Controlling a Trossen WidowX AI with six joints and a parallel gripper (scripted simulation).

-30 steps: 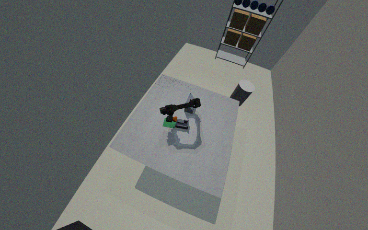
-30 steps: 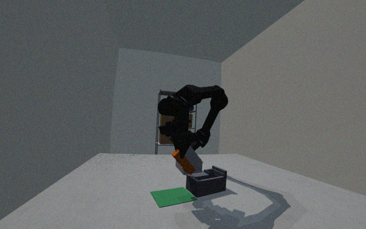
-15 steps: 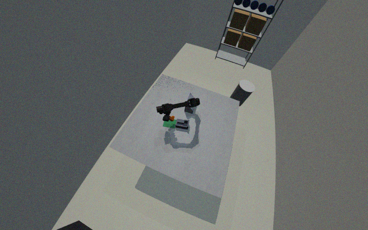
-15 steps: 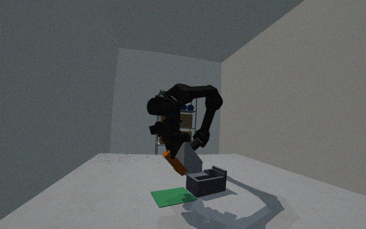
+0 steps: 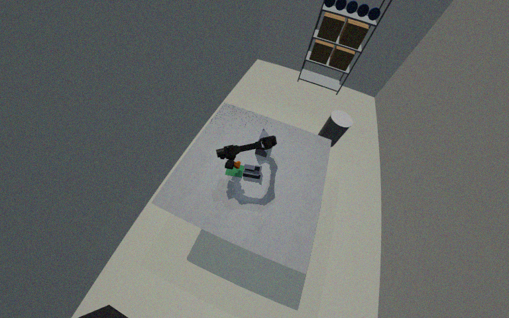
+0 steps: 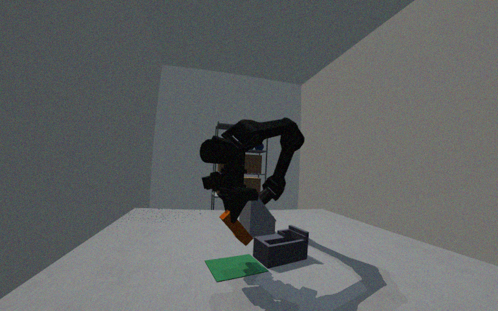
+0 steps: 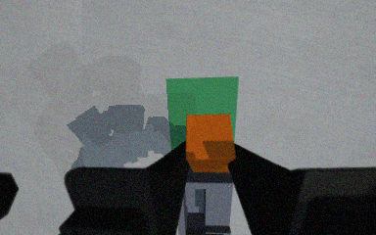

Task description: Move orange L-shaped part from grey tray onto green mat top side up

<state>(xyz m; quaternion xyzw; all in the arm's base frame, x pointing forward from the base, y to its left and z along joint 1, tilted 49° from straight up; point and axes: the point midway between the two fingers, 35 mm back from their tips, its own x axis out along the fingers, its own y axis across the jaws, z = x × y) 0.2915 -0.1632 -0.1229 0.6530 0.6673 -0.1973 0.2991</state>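
Now: the green mat 20 mm to the left of my gripper tip and 150 mm below it. From my gripper tip the other things lie so: orange l-shaped part 20 mm behind, 30 mm to the left, 30 mm below.
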